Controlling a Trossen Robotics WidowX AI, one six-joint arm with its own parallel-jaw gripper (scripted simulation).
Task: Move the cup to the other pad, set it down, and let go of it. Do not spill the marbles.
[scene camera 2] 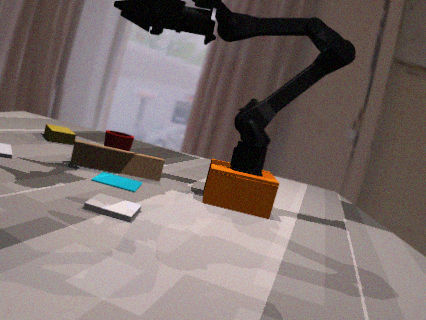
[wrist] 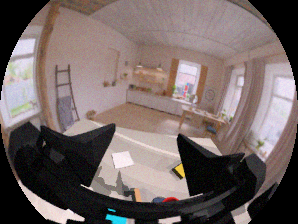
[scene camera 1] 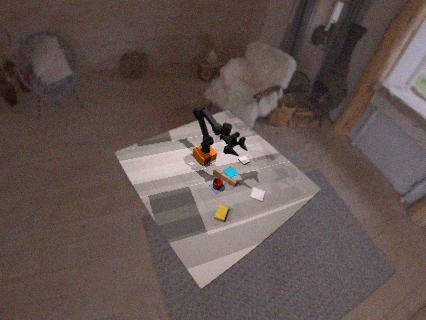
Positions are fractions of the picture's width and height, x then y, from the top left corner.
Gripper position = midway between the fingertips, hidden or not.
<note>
My gripper (wrist: 0.49, 0.59) is open and holds nothing. I also see a wooden bar (scene camera 2: 0.24, 0.49).
</note>
